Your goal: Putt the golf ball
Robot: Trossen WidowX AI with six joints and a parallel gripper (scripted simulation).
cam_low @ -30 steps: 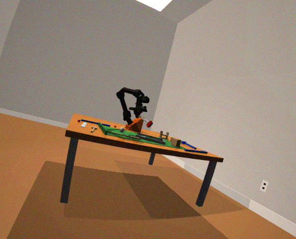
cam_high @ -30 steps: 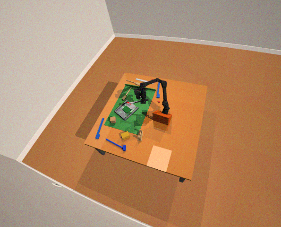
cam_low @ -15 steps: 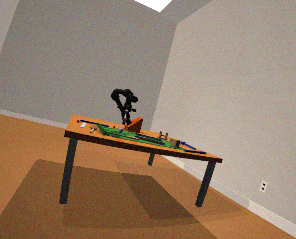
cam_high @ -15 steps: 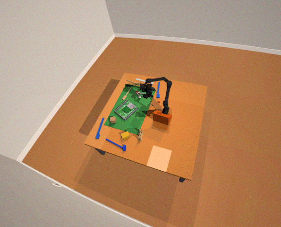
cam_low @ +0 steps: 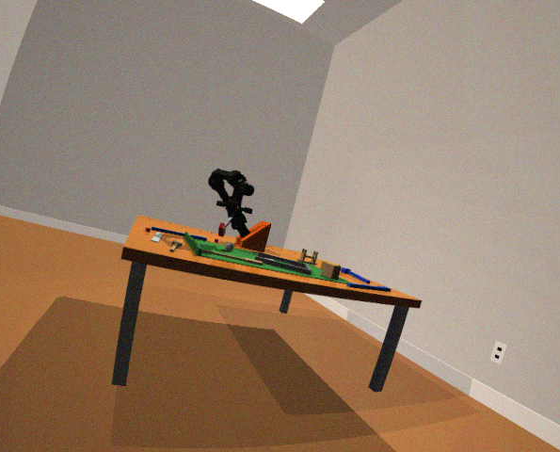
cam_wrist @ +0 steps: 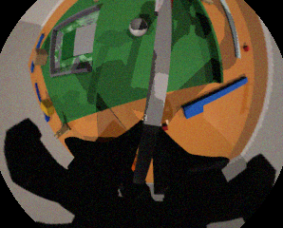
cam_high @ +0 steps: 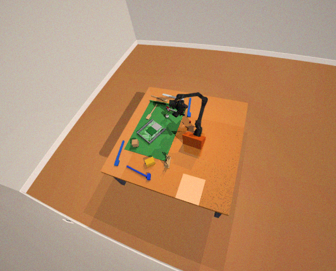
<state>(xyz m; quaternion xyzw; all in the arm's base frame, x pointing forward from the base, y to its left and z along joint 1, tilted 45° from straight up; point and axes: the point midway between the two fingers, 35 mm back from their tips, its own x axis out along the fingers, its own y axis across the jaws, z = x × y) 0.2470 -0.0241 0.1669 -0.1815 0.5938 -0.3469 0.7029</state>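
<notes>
Right now my gripper tip is 90 mm short of the red putter and 20 mm to the left of it. The rest, counted from my gripper tip: wooden cube (320 mm ahead, 470 mm to the left, 90 mm below); then white golf ball (190 mm ahead, 100 mm below); then strip (280 mm ahead, 330 mm to the right, 120 mm below).
</notes>
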